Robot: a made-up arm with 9 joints. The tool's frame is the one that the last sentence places.
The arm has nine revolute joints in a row. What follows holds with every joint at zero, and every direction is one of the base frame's.
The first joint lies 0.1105 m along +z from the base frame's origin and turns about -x.
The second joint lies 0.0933 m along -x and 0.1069 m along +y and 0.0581 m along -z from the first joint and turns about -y.
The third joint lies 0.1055 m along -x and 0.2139 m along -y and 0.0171 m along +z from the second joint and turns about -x.
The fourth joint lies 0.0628 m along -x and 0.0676 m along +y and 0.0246 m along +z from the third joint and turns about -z.
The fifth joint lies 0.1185 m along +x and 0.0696 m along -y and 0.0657 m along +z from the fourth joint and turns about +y.
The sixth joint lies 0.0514 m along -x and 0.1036 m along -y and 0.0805 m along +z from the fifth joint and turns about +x.
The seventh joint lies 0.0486 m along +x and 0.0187 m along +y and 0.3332 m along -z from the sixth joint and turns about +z.
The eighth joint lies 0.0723 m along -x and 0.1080 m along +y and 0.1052 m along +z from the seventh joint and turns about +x.
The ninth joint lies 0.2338 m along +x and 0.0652 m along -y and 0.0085 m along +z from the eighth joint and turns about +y.
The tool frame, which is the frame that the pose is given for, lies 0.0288 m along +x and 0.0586 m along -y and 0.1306 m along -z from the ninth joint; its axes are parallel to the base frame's.
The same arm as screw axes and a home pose.
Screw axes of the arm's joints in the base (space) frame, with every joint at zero. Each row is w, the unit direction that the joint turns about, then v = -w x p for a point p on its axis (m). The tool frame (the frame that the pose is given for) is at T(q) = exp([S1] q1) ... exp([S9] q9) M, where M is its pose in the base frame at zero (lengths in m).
S1: w -1 0 0 v 0 -0.1105 0
S2: w 0 -1 0 v 0.0524 0 0.0933
S3: w -1 0 0 v 0 -0.0695 -0.107
S4: w 0 0 -1 v 0.0394 -0.2616 0
S5: w 0 1 0 v -0.1598 0 -0.1431
S6: w 1 0 0 v 0 0.2403 0.2126
S7: w 0 0 1 v -0.1939 0.1459 0
S8: w 1 0 0 v 0 0.0123 0.0859
S9: w 0 1 0 v -0.0208 0 0.0156
M: xyz 0.0444 -0.2097 -0.1098 (m) quaternion w x y z 1 0 0 0

